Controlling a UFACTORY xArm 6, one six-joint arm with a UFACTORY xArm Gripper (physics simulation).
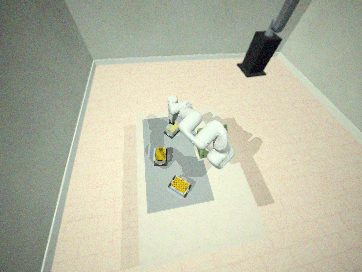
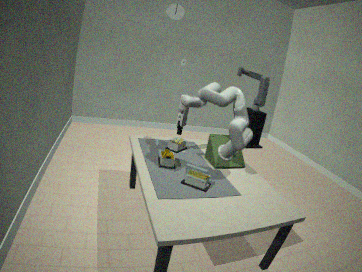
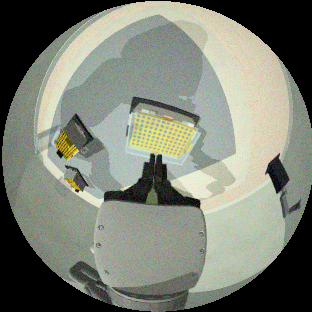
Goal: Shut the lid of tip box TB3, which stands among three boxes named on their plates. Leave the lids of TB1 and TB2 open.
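Places are measured from the arm's base along level axes (x back, y down, z right), in centimetres.
Pixels of known places: gripper, fingertip midpoint: (image 1: 172, 123) (image 2: 179, 134) (image 3: 154, 160); arm's base, link origin: (image 1: 210, 144) (image 2: 225, 152).
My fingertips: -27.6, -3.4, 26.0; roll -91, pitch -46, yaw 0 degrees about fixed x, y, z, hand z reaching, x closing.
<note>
Ahead of a thing's pixels: the offset from my fingertips to its middle, as dx, dy, dz. Level surfaces: height alone.
The back tip box @[+1.1, +8.3, -0.3] (image 1: 172, 131) (image 2: 177, 145) (image 3: 162, 136) holds yellow tips. Its clear lid lies over the tips, flat or nearly flat; whether it is fully shut I cannot tell. My gripper (image 1: 171, 123) (image 2: 179, 132) (image 3: 154, 160) is shut and empty, with its fingertips above the box at the lid's edge; contact is not clear. The middle tip box @[-16.0, +5.7, -24.0] (image 1: 160, 156) (image 2: 167, 159) (image 3: 75, 139) and the front tip box (image 1: 180, 185) (image 2: 197, 178) (image 3: 76, 179) show yellow tips, and their clear lids stand up, open. The name plates are too blurred to read.
The boxes stand on a grey mat @[dy +12.2] (image 1: 155, 200) (image 2: 170, 190) on a pale table @[dy +12.5] (image 1: 200, 235) (image 2: 225, 215). The arm's green base block (image 2: 215, 155) is right of the mat. A black stand (image 1: 259, 52) (image 2: 256, 127) is on the floor behind the table.
</note>
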